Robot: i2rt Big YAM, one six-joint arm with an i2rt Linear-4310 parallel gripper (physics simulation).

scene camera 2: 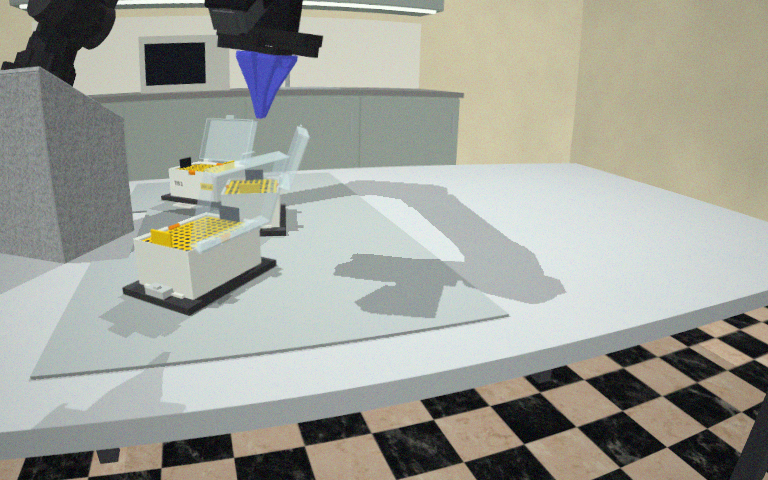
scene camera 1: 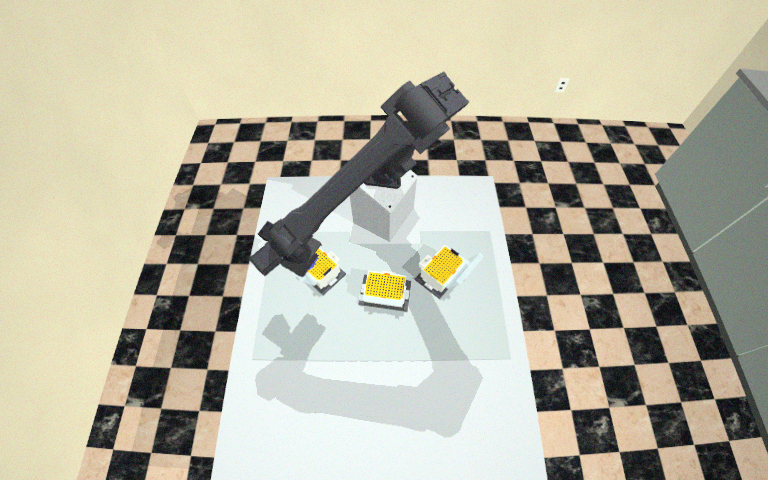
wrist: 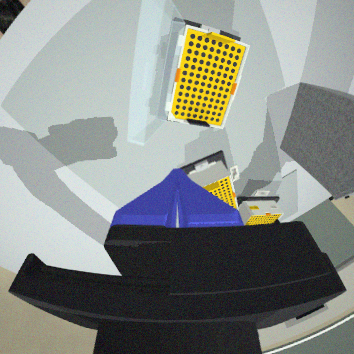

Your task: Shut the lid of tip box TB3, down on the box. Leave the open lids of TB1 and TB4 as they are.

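Box TB3 is the white box nearest scene camera 2, with a yellow perforated top. Its clear lid stands open along the side away from the robot base. My gripper is shut and empty, its blue fingertips raised above the boxes; the arm partly hides TB3 in scene camera 1. TB4 is in the middle, its lid open. TB1 is farthest, its lid open.
The boxes stand on black bases on a pale mat on the white table. The grey robot pedestal stands behind the boxes. Grey cabinets stand beyond the table.
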